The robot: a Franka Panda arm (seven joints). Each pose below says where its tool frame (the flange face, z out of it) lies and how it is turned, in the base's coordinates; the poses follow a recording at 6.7 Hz.
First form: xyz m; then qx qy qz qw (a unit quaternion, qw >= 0).
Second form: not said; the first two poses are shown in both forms.
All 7 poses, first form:
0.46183 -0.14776 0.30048 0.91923 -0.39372 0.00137 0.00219
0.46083 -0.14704 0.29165 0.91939 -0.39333 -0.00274 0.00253
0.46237 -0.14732 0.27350 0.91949 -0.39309 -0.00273 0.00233
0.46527 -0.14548 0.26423 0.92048 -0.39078 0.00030 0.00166
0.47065 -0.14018 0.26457 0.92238 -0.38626 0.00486 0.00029
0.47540 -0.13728 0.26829 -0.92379 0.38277 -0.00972 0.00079
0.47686 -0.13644 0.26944 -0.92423 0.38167 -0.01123 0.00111
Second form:
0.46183 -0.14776 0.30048; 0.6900 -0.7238 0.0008; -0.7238 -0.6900 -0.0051; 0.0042 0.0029 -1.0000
0.46083 -0.14704 0.29165; 0.6906 -0.7232 -0.0070; -0.7233 -0.6906 -0.0025; -0.0030 0.0068 -1.0000
0.46237 -0.14732 0.27350; 0.6909 -0.7229 -0.0069; -0.7229 -0.6909 -0.0021; -0.0032 0.0064 -1.0000
0.46527 -0.14548 0.26423; 0.6946 -0.7194 -0.0007; -0.7194 -0.6946 -0.0033; 0.0018 0.0028 -1.0000
0.47065 -0.14018 0.26457; 0.7016 -0.7126 0.0087; -0.7126 -0.7016 -0.0043; 0.0092 -0.0032 -1.0000
0.47540 -0.13728 0.26829; 0.7068 -0.7072 0.0186; -0.7072 -0.7070 -0.0060; 0.0174 -0.0089 -0.9998
0.47686 -0.13644 0.26944; 0.7084 -0.7055 0.0216; -0.7055 -0.7087 -0.0065; 0.0199 -0.0106 -0.9997

